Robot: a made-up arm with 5 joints.
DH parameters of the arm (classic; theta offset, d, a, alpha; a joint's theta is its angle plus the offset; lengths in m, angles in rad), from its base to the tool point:
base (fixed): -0.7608 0 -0.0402 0
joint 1: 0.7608 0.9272 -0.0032 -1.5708
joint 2: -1.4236 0 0.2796 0
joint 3: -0.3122 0 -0.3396 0
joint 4: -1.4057 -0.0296 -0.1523 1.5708
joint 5: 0 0.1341 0.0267 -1.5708
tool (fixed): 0 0.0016 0 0
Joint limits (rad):
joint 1: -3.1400..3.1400
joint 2: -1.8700..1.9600
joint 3: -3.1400..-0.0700
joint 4: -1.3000..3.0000
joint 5: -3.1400..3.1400
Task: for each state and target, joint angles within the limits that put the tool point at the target. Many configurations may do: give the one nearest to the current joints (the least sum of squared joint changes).
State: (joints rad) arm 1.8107 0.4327 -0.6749 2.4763 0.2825
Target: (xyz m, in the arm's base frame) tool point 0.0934 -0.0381 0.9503
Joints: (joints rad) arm 2.4809 1.3724 -0.0700 1.9885 0.1814
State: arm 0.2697 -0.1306 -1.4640 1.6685 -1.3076
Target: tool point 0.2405 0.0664 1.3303
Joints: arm 0.3440 -0.6793 -1.5340 1.8975 -1.2576
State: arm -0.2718 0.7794 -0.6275 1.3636 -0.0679
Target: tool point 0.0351 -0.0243 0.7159
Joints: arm -0.3069 0.4895 -0.5202 1.7587 -0.0817
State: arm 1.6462 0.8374 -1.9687 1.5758 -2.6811
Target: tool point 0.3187 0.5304 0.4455
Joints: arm 1.0342 1.5922 -2.2434 1.1520 -2.7210
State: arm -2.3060 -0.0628 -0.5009 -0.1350 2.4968
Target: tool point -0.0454 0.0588 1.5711
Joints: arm -1.9411 -0.9267 -1.2348 -0.3737 2.9630
